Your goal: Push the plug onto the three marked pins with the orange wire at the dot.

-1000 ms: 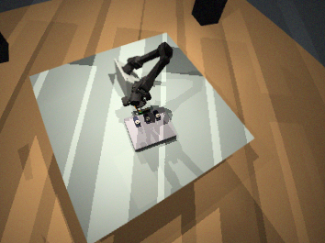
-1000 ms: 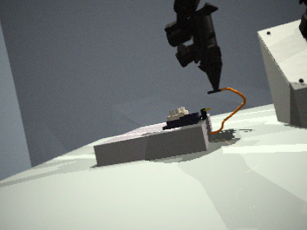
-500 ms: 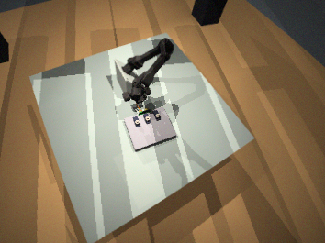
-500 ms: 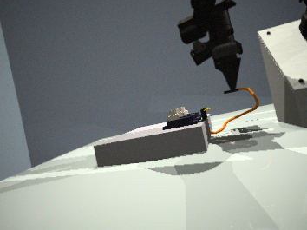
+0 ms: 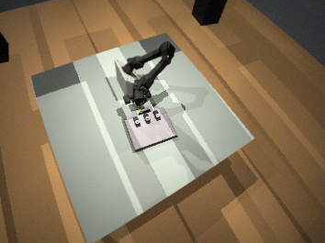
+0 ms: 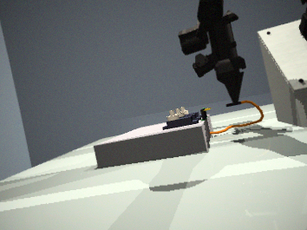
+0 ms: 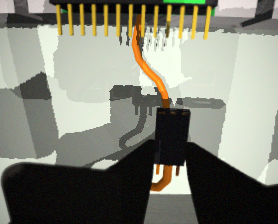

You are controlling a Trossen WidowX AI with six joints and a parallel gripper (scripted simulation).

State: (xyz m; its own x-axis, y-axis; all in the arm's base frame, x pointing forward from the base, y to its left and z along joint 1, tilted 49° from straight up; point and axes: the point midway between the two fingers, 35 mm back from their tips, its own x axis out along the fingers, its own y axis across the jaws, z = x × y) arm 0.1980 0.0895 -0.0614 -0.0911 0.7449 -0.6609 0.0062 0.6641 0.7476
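Now: the green band 80 mm ahead of my gripper tip. The rest, counted from my gripper tip: printed holder (240 mm ahead, 20 mm to the left, 50 mm below).
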